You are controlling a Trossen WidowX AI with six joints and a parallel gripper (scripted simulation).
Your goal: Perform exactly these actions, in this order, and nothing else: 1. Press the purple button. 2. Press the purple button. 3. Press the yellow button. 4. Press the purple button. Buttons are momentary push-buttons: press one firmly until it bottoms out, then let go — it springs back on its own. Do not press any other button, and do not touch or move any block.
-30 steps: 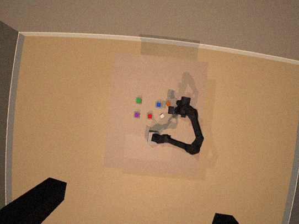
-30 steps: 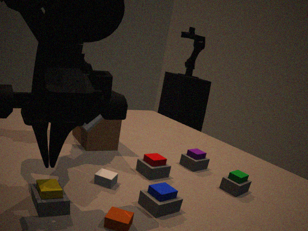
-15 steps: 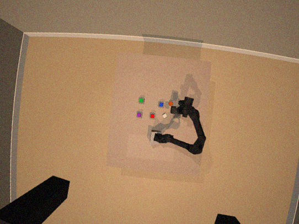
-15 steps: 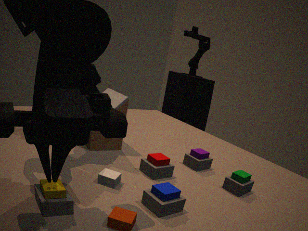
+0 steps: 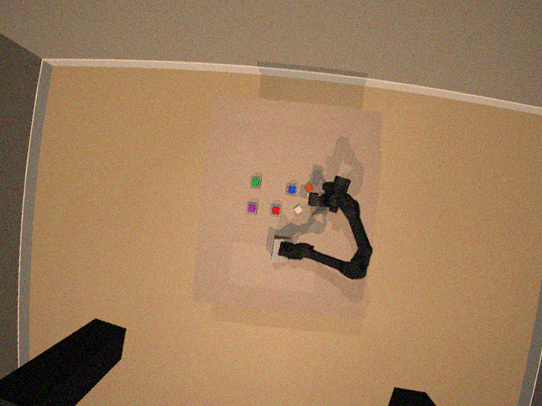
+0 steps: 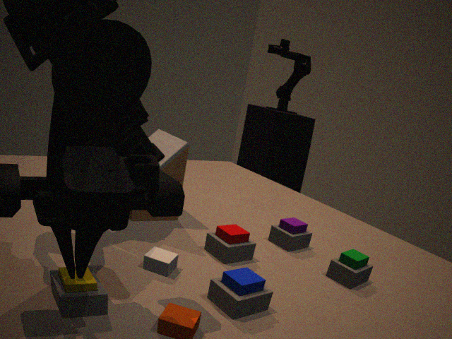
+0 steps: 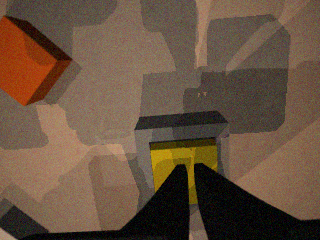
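Right now my gripper tip is 1 cm above the yellow button. The rest, counted from my gripper tip: white block (8 cm behind, 12 cm to the left, 2 cm below); orange block (5 cm ahead, 9 cm to the left, 2 cm below); blue button (2 cm ahead, 17 cm to the left).
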